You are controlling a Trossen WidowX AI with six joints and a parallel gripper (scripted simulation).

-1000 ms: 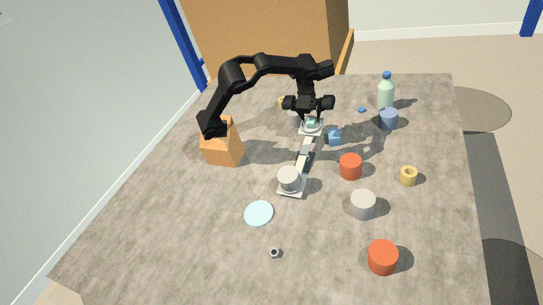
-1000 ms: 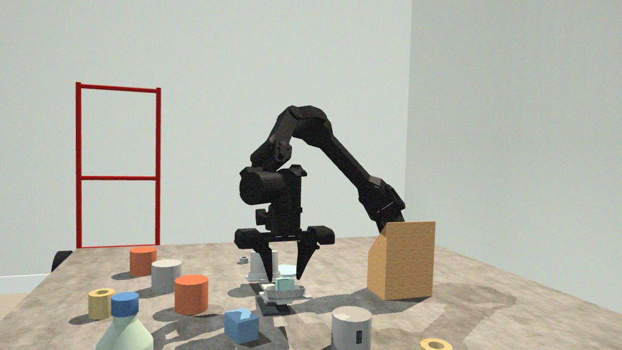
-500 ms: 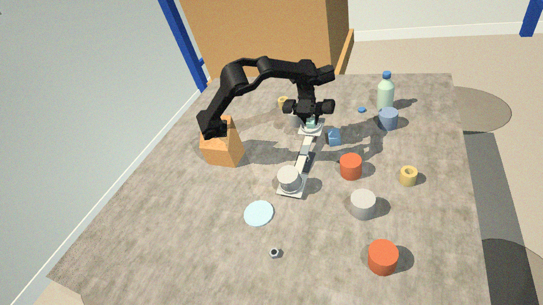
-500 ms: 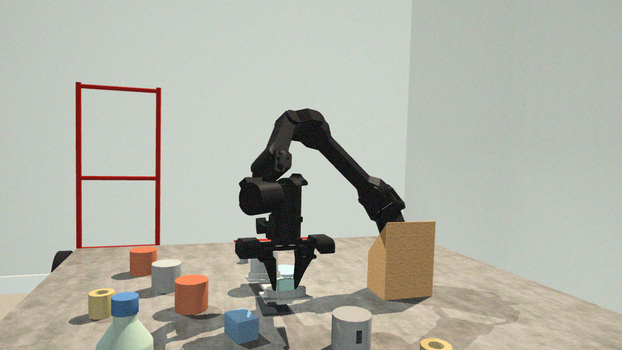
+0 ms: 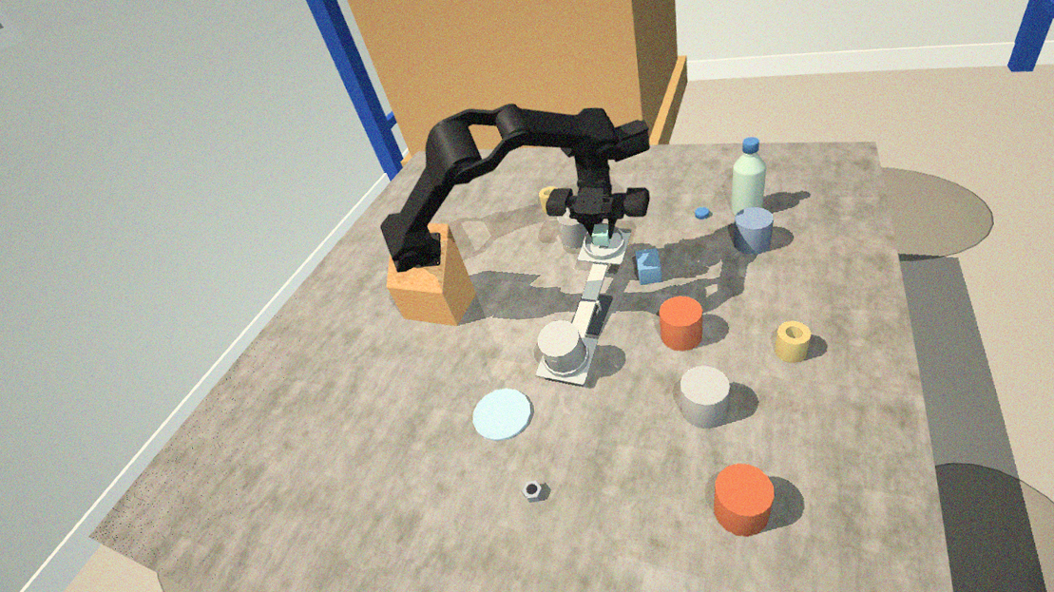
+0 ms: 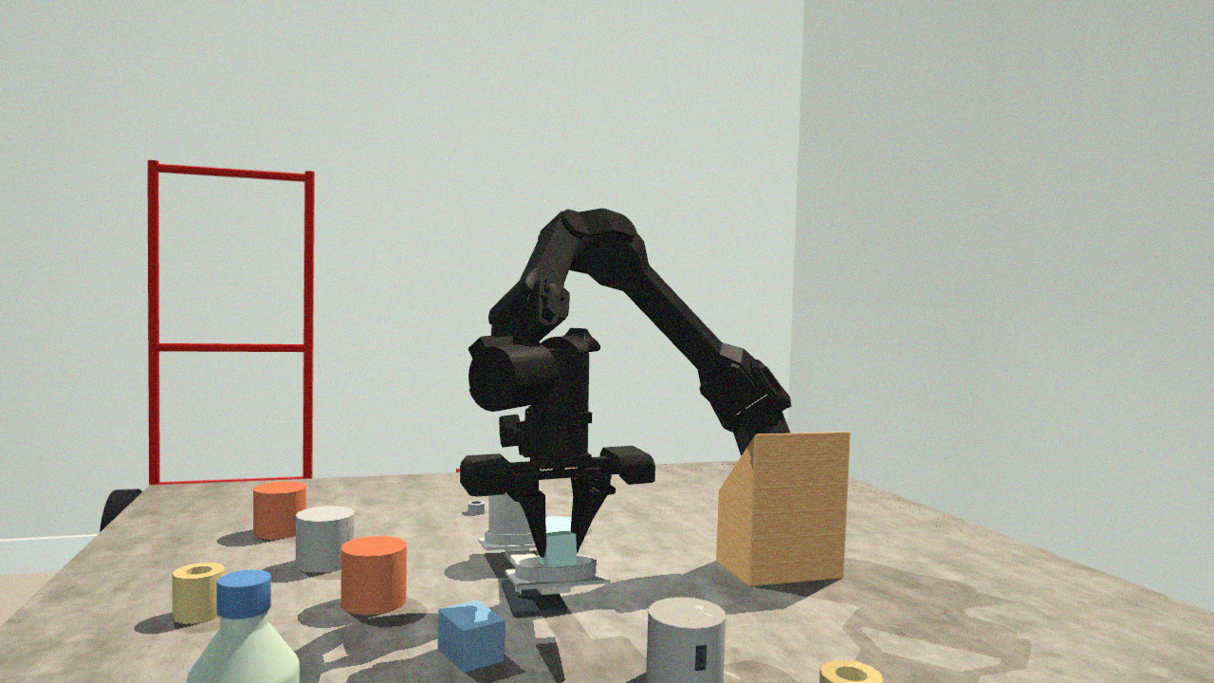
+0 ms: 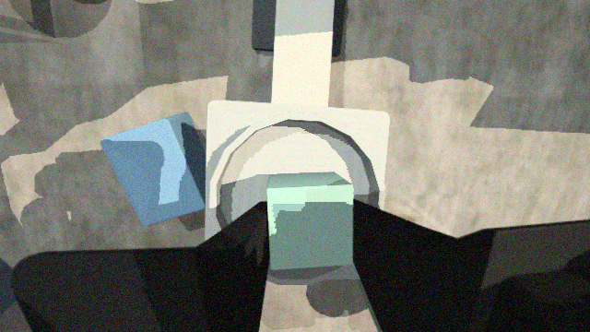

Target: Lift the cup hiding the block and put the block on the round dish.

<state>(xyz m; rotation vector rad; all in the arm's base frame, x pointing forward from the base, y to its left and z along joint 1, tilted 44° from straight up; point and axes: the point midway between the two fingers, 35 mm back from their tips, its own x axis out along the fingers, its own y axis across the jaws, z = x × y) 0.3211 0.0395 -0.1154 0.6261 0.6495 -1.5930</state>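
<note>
The pale blue round dish is 360 mm to the right of my gripper tip, 120 mm behind it and 90 mm below it. The rest, counted from my gripper tip: blue cylinder: 270 mm ahead, 90 mm to the left, 50 mm below; then blue block: 90 mm ahead, 70 mm below; then mint-green block: 10 mm above.
</note>
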